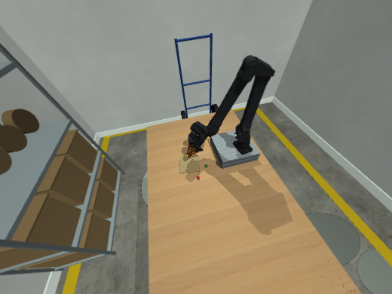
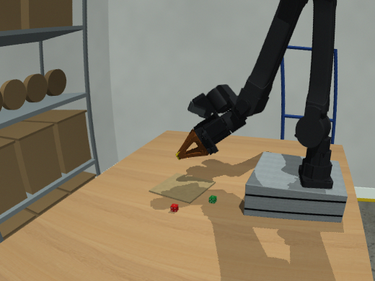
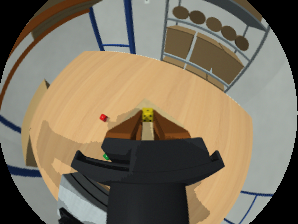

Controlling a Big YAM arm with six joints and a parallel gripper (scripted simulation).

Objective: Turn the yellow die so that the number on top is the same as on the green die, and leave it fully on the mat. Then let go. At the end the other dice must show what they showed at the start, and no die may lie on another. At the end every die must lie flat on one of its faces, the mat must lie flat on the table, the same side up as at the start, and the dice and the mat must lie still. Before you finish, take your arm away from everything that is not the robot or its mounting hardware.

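Now: the tan mat 10 cm below my hand. The rest, counted from my hand: red die: 13 cm to the left, 10 cm below, 1 cm behind; green die: 10 cm below, 10 cm behind, 7 cm to the left; yellow die: right at my hand.
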